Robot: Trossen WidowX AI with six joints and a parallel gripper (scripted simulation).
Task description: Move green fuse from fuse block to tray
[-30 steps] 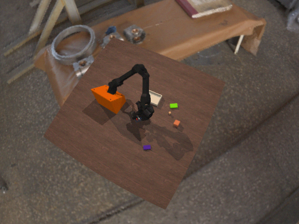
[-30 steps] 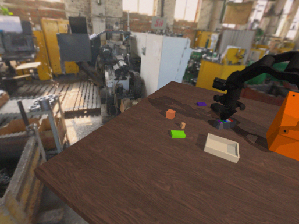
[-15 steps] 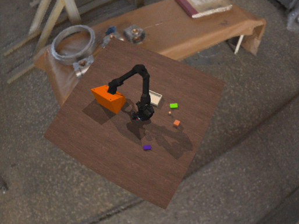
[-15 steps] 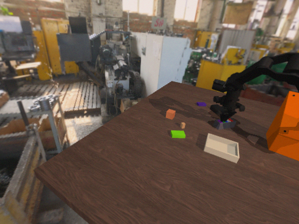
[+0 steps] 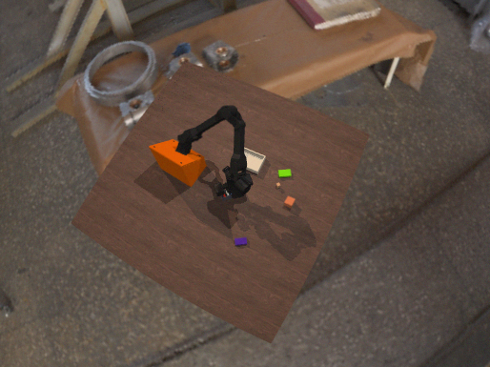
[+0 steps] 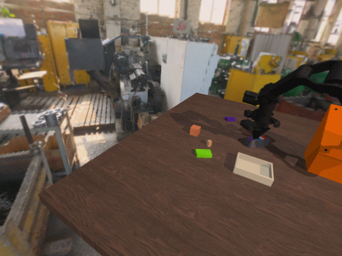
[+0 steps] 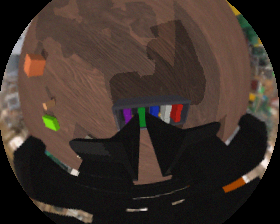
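The tray lies 10 mm ahead of my gripper tip, 200 mm to the left of it and 30 mm below it. Round my gripper tip: green fuse 10 mm below.
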